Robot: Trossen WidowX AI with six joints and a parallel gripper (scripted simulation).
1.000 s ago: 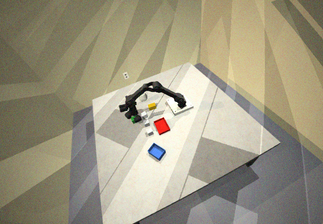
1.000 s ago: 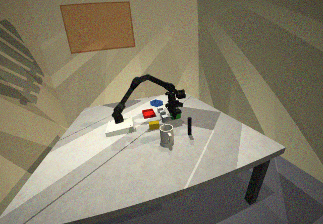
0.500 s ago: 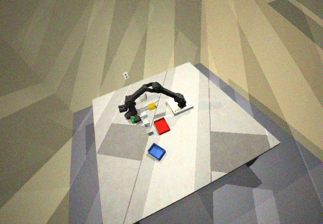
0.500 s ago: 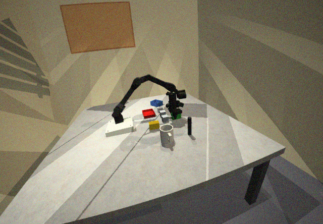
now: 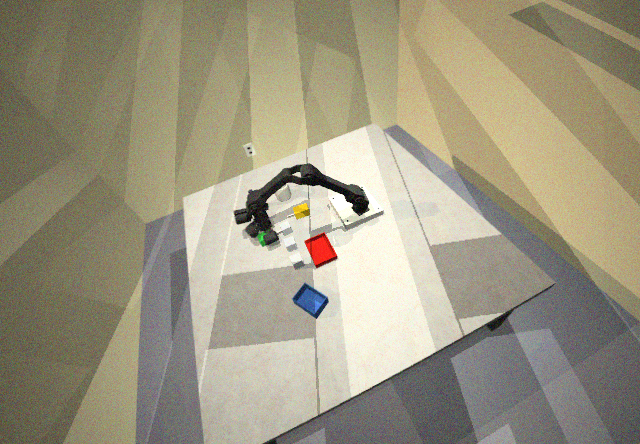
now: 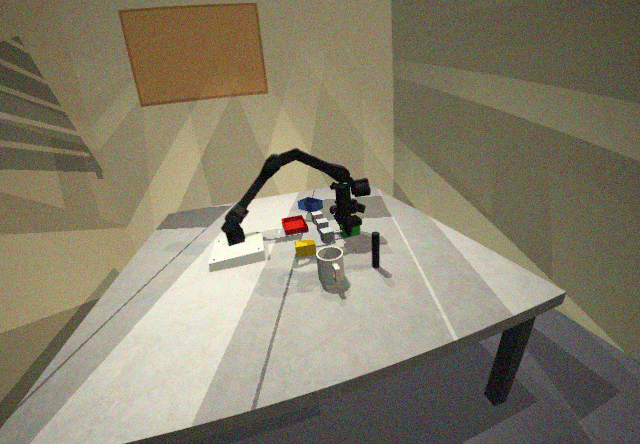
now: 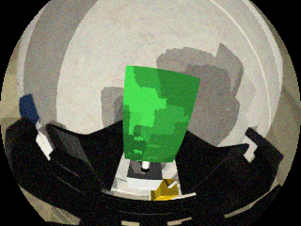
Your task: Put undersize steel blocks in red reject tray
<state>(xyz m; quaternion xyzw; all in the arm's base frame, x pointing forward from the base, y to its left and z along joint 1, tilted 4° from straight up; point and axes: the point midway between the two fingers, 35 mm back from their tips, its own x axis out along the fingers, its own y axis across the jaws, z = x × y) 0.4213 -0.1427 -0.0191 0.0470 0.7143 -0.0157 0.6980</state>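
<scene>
The steel block lies 10 cm to the left of my gripper tip, 6 cm behind it and 2 cm above it. From my gripper tip the other things lie so: black cylinder: 24 cm to the right, 5 cm above, 3 cm behind; then green GO gauge: 2 cm above, 1 cm behind; then yellow block: 17 cm behind, 5 cm to the right, 2 cm above.
</scene>
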